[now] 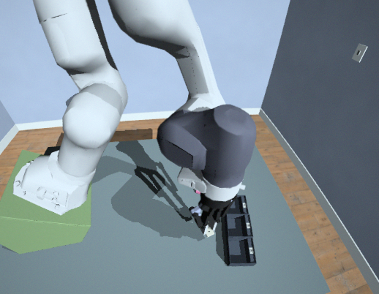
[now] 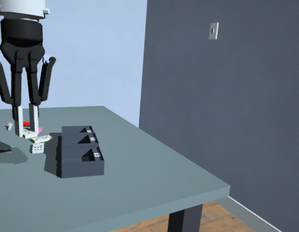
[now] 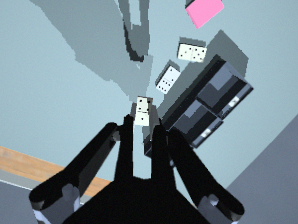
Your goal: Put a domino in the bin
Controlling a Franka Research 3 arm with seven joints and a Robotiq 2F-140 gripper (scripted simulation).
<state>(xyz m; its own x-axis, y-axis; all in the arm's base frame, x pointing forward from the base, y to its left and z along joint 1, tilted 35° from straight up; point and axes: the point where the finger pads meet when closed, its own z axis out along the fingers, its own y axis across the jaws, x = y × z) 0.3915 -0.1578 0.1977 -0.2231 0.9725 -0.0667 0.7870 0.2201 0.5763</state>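
My gripper is now 19 cm to the right of the flat pink piece, 9 cm above it and 3 cm short of it. From my hand the other things lie so: white bolt: 26 cm to the left, 9 cm below, 3 cm behind; small red thing: 27 cm to the left, 9 cm below, 2 cm ahead.
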